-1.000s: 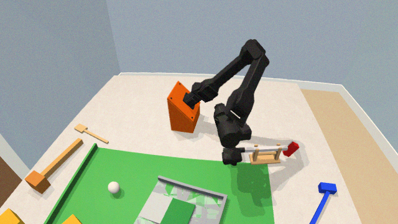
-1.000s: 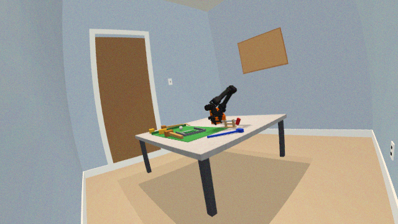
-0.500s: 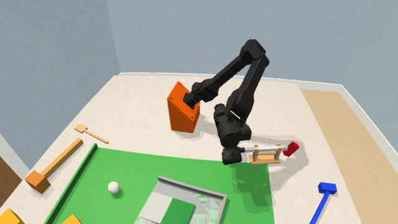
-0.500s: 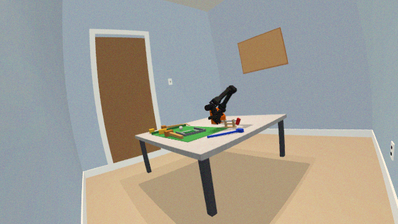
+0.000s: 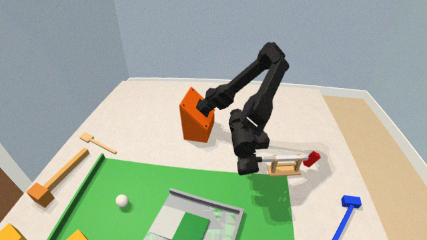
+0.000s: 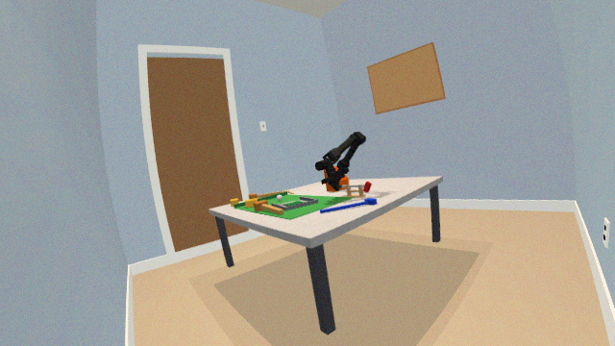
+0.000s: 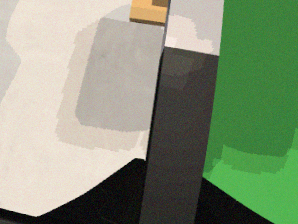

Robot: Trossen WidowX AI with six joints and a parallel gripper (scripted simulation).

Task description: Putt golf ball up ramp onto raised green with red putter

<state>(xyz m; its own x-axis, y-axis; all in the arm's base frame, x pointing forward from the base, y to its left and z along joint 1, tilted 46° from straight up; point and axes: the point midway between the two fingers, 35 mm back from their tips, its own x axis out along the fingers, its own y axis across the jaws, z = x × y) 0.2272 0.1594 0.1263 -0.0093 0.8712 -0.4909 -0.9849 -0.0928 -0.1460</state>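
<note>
My gripper tip is now 11 cm to the right of the red putter, 3 cm below it and 2 cm past it. The rest, counted from my gripper tip: green mat 26 cm ahead, 21 cm to the right, 4 cm below; then wooden stand 13 cm to the left, 2 cm behind; then blue putter 30 cm to the left, 20 cm ahead, 2 cm below.
</note>
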